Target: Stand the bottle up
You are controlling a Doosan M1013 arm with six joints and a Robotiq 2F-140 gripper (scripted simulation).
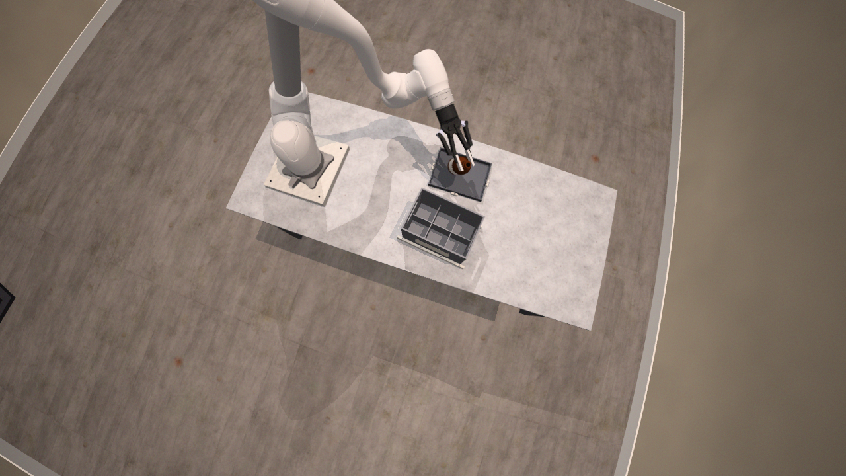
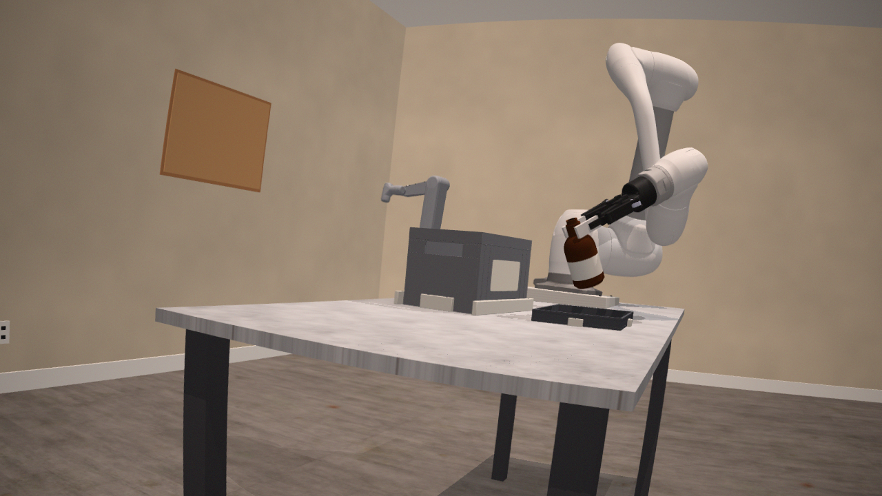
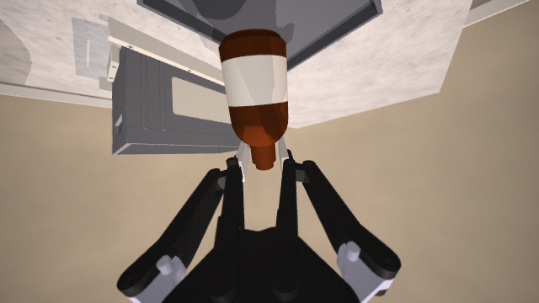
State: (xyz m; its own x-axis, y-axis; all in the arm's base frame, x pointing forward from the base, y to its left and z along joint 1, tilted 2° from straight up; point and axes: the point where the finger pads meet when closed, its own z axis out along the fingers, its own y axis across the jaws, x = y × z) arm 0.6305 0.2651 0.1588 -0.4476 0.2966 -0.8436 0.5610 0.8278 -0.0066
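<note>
The brown bottle lies 50 mm below my hand. Also, from my hand: grey crate: 250 mm to the right, 130 mm below, 40 mm ahead; dark tray: 200 mm below, 30 mm to the left.
</note>
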